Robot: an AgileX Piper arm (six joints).
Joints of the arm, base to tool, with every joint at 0 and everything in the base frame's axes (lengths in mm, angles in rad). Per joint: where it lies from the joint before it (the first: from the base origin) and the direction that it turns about. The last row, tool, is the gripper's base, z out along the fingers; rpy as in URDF.
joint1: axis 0 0 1 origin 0 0 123
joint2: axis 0 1 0 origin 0 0 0
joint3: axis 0 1 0 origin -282.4 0 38.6
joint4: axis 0.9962 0 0.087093 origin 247.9 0 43.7
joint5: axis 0 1 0 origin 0 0 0
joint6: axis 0.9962 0 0.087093 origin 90.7 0 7.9
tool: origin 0 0 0 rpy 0 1.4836 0
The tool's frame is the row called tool.
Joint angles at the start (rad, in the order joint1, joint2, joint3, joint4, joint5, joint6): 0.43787 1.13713 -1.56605 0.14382 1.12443 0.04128
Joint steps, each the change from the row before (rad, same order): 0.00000 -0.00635 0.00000 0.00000 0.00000 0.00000; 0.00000 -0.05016 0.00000 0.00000 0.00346 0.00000; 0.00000 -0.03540 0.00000 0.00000 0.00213 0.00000; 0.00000 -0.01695 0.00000 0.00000 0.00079 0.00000; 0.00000 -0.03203 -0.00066 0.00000 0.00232 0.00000; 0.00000 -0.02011 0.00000 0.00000 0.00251 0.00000; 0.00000 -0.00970 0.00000 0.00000 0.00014 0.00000; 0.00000 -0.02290 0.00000 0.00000 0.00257 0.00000; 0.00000 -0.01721 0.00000 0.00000 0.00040 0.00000
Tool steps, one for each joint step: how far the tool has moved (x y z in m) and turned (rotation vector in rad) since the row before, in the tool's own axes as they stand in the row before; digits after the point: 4 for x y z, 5 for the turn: 0.0003 0.0003 -0.0026 -0.00065 -0.00626 -0.00082; 0.0033 0.0024 -0.0204 -0.00500 -0.04602 -0.00649; 0.0022 0.0017 -0.0144 -0.00353 -0.03279 -0.00459; 0.0010 0.0008 -0.0069 -0.00169 -0.01593 -0.00220; 0.0020 0.0015 -0.0132 -0.00323 -0.02992 -0.00424; 0.0014 0.0009 -0.0082 -0.00193 -0.01733 -0.00261; 0.0006 0.0005 -0.0039 -0.00098 -0.00943 -0.00126; 0.0016 0.0011 -0.0093 -0.00221 -0.02002 -0.00298; 0.0010 0.0008 -0.0070 -0.00172 -0.01658 -0.00224
